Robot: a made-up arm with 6 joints. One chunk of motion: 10 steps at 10 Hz.
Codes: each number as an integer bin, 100 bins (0 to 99) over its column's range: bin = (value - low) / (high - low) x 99, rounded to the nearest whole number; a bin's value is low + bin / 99 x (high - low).
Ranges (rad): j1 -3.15..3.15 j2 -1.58..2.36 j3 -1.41..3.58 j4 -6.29..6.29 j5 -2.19..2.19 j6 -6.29..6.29
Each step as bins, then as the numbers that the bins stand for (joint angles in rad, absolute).
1 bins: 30 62 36 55 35 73
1 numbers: -1.2409 0.8875 0.4045 0.6989 -0.6415 2.9862
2 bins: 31 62 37 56 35 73
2 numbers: -1.1773 0.8875 0.4549 0.8260 -0.6415 2.9862
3 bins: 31 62 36 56 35 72
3 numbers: -1.1773 0.8875 0.4045 0.8260 -0.6415 2.8591
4 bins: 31 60 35 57 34 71
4 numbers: -1.1773 0.8079 0.3541 0.9530 -0.6858 2.7320
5 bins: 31 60 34 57 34 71
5 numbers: -1.1773 0.8079 0.3037 0.9530 -0.6858 2.7320
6 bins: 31 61 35 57 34 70
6 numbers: -1.1773 0.8477 0.3541 0.9530 -0.6858 2.6049
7 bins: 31 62 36 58 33 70
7 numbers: -1.1773 0.8875 0.4045 1.0801 -0.7300 2.6049
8 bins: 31 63 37 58 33 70
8 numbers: -1.1773 0.9273 0.4549 1.0801 -0.7300 2.6049
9 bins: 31 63 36 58 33 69
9 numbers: -1.1773 0.9273 0.4045 1.0801 -0.7300 2.4779
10 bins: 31 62 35 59 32 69
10 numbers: -1.1773 0.8875 0.3541 1.2072 -0.7742 2.4779
